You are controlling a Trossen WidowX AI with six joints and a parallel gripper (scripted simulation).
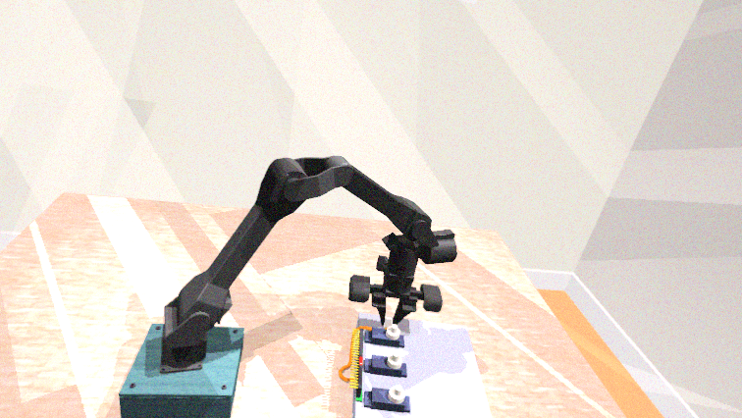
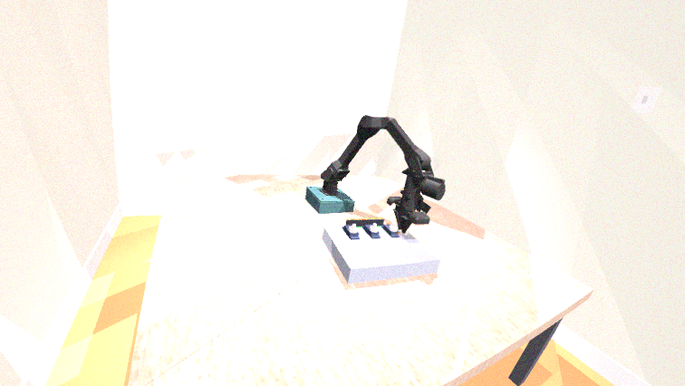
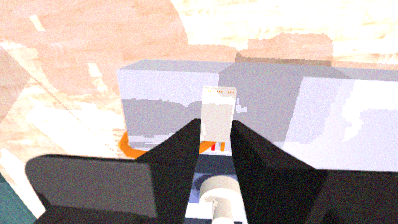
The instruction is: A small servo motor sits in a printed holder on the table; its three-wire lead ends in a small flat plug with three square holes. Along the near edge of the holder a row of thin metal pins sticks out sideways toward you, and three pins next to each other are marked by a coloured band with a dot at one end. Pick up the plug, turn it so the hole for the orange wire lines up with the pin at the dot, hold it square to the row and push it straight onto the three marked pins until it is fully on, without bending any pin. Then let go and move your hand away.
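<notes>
The red band lies 11 cm to the right of my gripper tip, 10 cm behind it and 2 cm above it. The rest, counted from my gripper tip: white dot 11 cm to the right, 10 cm behind, 2 cm above; then printed holder 14 cm to the right, 6 cm ahead, 3 cm below.
</notes>
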